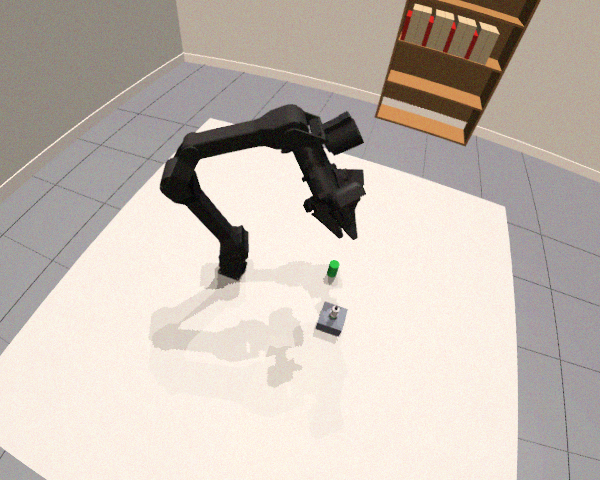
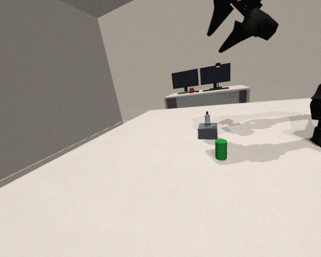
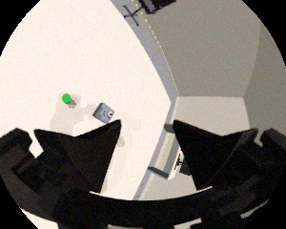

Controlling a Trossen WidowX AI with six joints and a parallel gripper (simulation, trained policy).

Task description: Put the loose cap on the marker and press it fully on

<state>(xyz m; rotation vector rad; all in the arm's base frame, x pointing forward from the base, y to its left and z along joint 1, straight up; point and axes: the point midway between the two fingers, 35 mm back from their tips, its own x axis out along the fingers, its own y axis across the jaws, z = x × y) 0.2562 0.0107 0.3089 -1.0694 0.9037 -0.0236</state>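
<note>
Now: gripper tip 260 mm above the green cap, 100 mm to the right of it and 10 mm past it. Also, from my gripper tip: grey holder block (270 mm below, 50 mm to the right, 30 mm ahead).
</note>
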